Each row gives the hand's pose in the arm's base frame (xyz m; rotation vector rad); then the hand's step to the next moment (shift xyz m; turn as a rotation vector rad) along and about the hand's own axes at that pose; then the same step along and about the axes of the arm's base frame.
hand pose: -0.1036 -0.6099 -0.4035 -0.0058 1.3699 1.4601
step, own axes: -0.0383 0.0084 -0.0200 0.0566 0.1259 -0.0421
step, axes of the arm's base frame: -0.0019 -0.0374 0.0231 -0.1335 0.0384 0.0393
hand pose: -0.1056 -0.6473 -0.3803 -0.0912 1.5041 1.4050
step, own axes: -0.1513 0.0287 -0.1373 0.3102 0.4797 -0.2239
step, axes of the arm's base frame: -0.0303 -0.1807 0.0948 -0.5908 0.1497 0.0709
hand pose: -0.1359 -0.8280 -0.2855 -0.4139 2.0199 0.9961
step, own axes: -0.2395 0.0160 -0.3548 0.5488 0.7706 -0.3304
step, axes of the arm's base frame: -0.0539 -0.2790 0.3205 -0.9640 0.2662 0.0638
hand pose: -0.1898 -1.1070 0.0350 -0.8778 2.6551 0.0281
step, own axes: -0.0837 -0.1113 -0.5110 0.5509 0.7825 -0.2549
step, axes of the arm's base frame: -0.0334 -0.1056 0.5179 -0.9487 0.2841 -0.0090
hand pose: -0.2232 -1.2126 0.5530 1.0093 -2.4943 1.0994
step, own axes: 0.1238 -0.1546 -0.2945 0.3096 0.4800 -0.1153
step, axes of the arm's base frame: -0.0040 0.0763 0.3466 -0.5587 0.1588 -0.0469
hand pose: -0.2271 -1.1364 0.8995 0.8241 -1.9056 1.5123
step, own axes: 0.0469 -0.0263 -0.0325 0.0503 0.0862 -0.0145
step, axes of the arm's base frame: -0.0088 0.0217 0.0583 -0.0972 0.0231 -0.0136
